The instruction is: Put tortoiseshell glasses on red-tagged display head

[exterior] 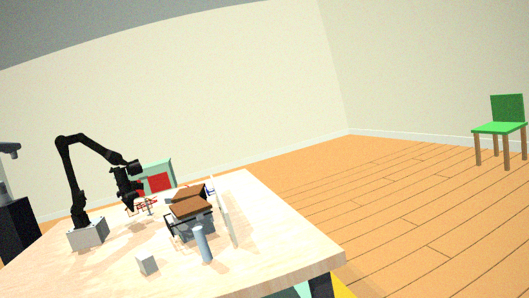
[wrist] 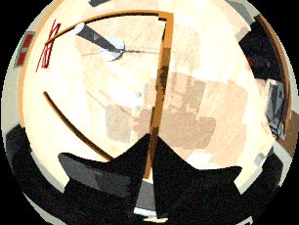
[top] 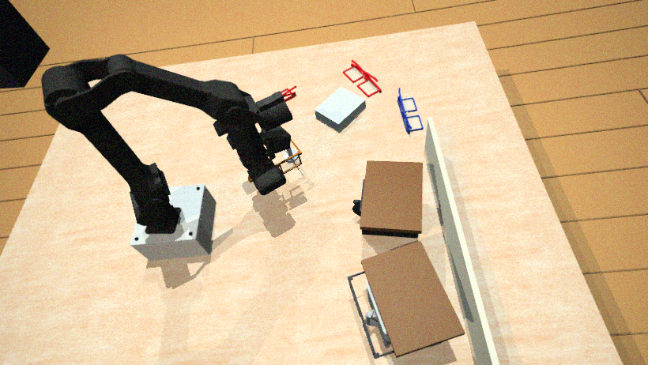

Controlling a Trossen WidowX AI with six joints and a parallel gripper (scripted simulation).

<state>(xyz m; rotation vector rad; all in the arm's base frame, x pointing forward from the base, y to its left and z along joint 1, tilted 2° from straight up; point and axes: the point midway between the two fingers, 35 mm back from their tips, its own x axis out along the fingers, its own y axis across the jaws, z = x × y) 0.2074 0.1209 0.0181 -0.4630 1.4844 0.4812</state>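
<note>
Now: gripper tip 11 cm to the right of the white peg, 4 cm short of it and 4 cm above it. Also, from my gripper tip: pale blue cylinder 51 cm to the right, 36 cm ahead, 1 cm below; white cube 49 cm to the right, 18 cm ahead, 3 cm below; long white board 42 cm ahead, 17 cm to the right, 1 cm below.
</note>
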